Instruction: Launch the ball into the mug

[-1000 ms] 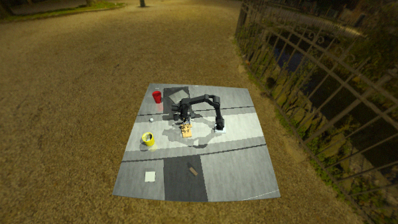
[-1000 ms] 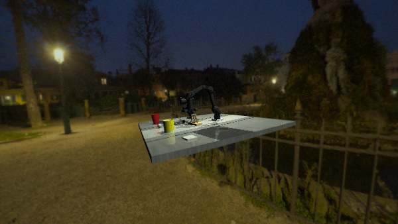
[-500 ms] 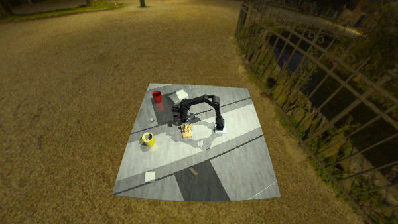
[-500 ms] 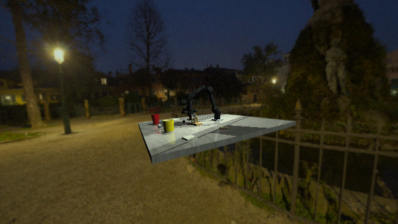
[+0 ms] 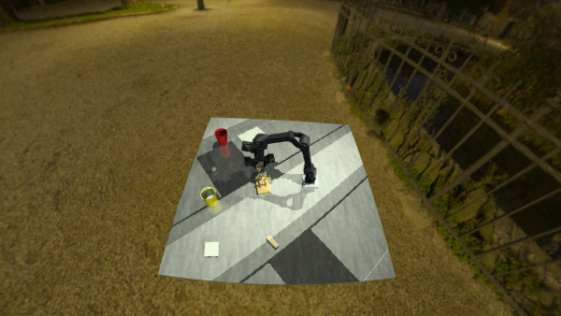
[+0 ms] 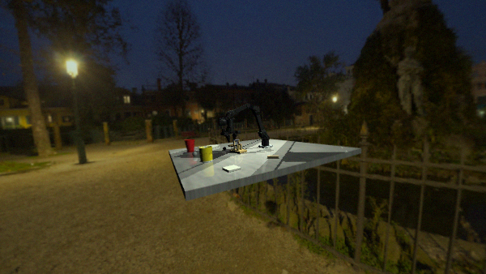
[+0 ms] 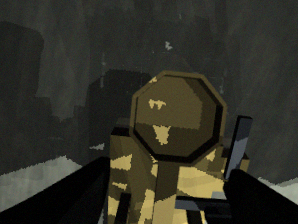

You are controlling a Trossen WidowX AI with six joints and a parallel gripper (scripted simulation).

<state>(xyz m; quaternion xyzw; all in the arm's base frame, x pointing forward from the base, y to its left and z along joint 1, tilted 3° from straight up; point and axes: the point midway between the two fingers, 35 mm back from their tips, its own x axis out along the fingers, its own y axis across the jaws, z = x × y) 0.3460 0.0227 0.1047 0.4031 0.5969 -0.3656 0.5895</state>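
The wooden catapult is 4 cm to the left of my gripper tip, 3 cm below it and 3 cm behind it. The rest, counted from my gripper tip: small grey ball: 32 cm ahead, 6 cm below, 4 cm to the left; yellow mug: 27 cm to the left, 25 cm ahead, 5 cm below; red mug: 36 cm ahead, 22 cm to the right, 5 cm below.
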